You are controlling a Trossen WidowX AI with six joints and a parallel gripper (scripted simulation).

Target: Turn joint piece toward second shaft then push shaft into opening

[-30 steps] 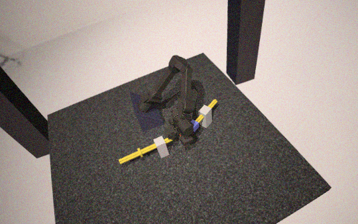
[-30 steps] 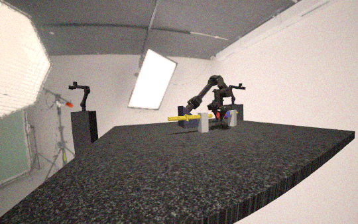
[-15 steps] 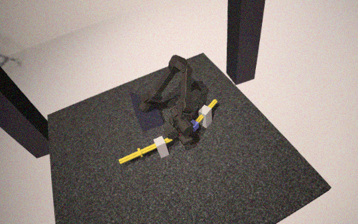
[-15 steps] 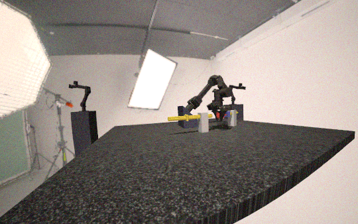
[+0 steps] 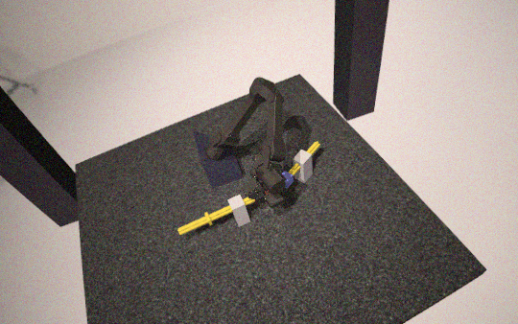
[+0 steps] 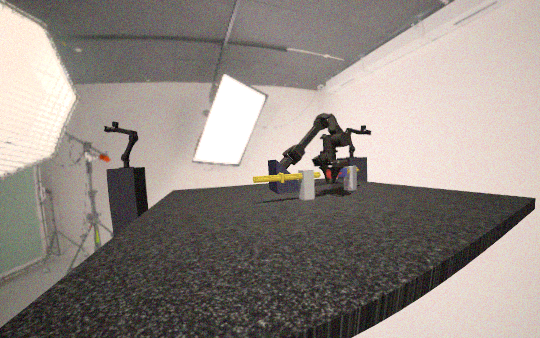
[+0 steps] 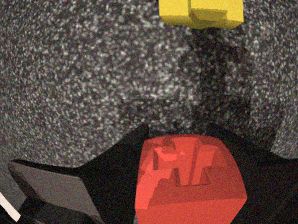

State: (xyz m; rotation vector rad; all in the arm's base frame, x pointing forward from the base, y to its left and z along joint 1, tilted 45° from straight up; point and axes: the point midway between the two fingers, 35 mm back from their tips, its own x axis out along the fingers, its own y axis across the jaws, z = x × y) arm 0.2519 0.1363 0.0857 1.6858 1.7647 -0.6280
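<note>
The red joint piece is 2 cm to the left of my gripper tip and 4 cm above it.
</note>
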